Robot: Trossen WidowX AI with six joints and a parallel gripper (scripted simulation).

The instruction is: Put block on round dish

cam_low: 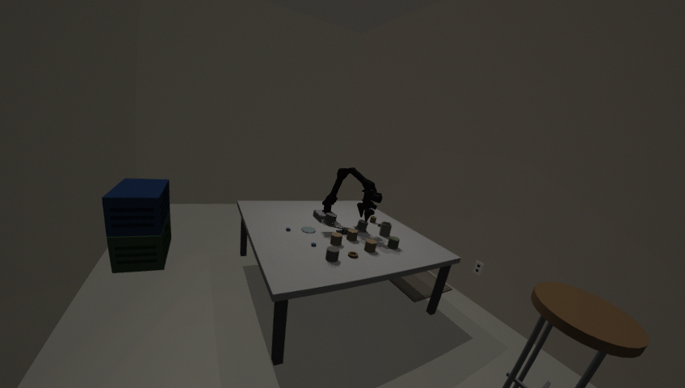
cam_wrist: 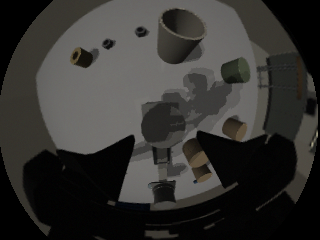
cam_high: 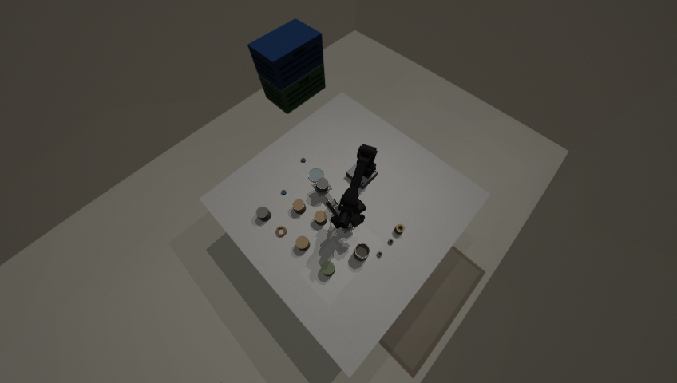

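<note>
The balance lies 13 cm to the right of my gripper tip, 8 cm below it and 3 cm behind it.
</note>
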